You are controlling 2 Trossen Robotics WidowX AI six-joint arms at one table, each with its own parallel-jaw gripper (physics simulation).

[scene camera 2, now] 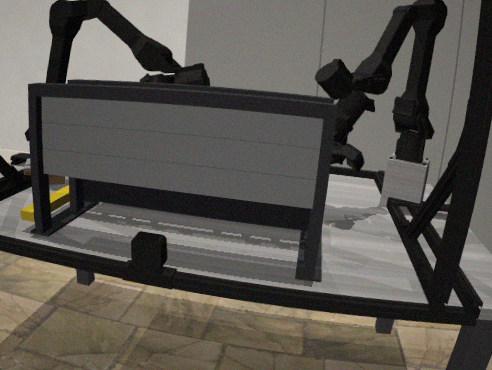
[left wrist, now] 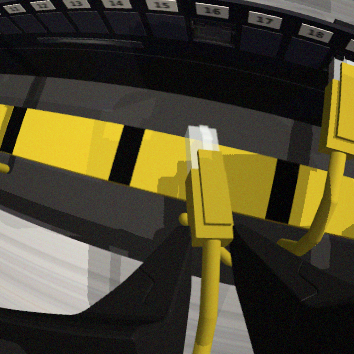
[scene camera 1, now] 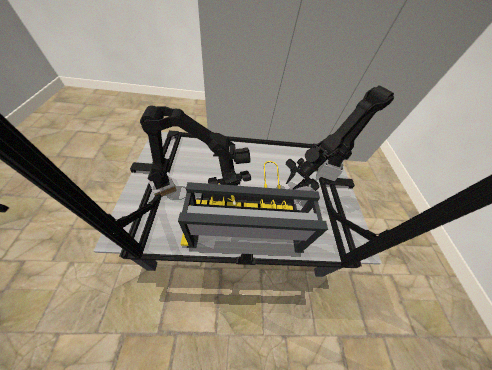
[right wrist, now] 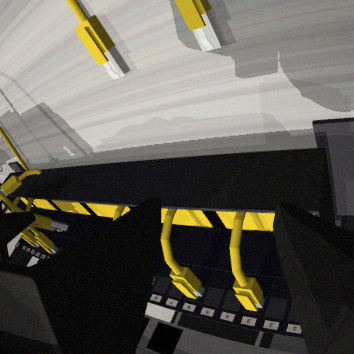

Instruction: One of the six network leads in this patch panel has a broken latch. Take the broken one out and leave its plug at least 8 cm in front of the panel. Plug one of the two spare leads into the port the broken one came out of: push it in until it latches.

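Places are measured from the left arm's base along level axes (x ahead, y left, z up), in centimetres.
Where they show: left gripper, between the fingertips: (left wrist: 209, 236) (scene camera 1: 232, 195) (right wrist: 32, 214); right gripper, between the fingertips: (scene camera 1: 289, 186) (right wrist: 219, 212); left arm's base, origin of its link: (scene camera 1: 161, 182); right arm's base, origin of its link: (scene camera 2: 409, 159) (scene camera 1: 334, 161).
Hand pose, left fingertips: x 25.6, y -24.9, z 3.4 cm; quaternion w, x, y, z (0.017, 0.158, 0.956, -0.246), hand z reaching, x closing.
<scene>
Things, the pixels of their top centre, and the offset from my left fingertips. "spot": a spot on its surface instead.
- yellow lead plug, a spot on its surface: (left wrist: 215, 192) spot: dx -0.7, dy -1.3, dz +0.6 cm
- patch panel, centre of its top: (scene camera 2: 189, 85) (scene camera 1: 254, 192) dx +1.1, dy -12.7, dz +18.5 cm
- empty port 16, centre of its top: (left wrist: 216, 4) dx -3.1, dy -7.6, dz +1.9 cm
- yellow lead loop, a spot on its surface: (scene camera 1: 272, 162) spot: dx +35.5, dy +13.3, dz -7.4 cm
My left gripper (scene camera 1: 227, 179) (left wrist: 209, 236) is shut on a yellow lead plug (left wrist: 215, 192), clear tip toward the patch panel (scene camera 1: 252, 192) (scene camera 2: 180, 145) (left wrist: 100, 55). The plug is apart from the ports, below and in front of empty port 16 (left wrist: 214, 32); its latch is not clear. Another plug (left wrist: 345, 110) shows at the right of the left wrist view. My right gripper (scene camera 1: 294, 181) (scene camera 2: 350, 156) (right wrist: 219, 212) is open and empty. In the right wrist view, two lead plugs (right wrist: 95, 40) (right wrist: 197, 20) lie on the table; two more (right wrist: 186, 282) (right wrist: 248, 294) are at ports 6 and 3.
A yellow strip with black marks (left wrist: 150, 160) runs below the ports. A yellow lead loop (scene camera 1: 271, 162) shows behind the panel. A yellow bar (scene camera 1: 185, 241) (scene camera 2: 46, 204) lies by the panel's left leg. Black frame rails (scene camera 1: 300, 260) edge the table.
</scene>
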